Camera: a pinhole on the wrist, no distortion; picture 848 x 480 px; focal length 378.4 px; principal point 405.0 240.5 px. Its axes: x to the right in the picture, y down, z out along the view. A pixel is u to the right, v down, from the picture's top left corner.
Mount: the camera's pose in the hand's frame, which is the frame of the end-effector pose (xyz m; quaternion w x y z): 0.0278 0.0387 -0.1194 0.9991 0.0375 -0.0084 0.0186
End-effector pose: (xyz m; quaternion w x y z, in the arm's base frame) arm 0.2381 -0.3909 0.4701 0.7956 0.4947 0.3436 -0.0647
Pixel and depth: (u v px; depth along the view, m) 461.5 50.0 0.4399
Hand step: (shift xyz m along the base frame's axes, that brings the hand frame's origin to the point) 0.1243 -0.3370 -0.1326
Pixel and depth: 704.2 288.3 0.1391
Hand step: 0.1349 0.0382 -0.0392
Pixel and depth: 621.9 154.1 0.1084
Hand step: 0.0652 0.0352 -0.0517
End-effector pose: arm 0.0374 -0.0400 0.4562 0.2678 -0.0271 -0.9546 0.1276
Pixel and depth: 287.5 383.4 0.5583
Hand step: -0.0979 0.0711 -0.5041
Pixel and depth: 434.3 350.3 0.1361
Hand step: -0.0409 0.0656 -0.0161
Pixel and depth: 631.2 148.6 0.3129
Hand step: -0.2796 -0.0700 -0.0356
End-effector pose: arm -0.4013 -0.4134 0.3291 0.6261 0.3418 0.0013 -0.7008
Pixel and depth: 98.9 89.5 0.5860
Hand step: -0.4421 0.2576 0.4417
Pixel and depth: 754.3 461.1 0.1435
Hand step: 0.0893 -0.1747 -0.0001
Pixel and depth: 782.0 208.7 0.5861
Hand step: -0.2437 -0.7253 0.0571
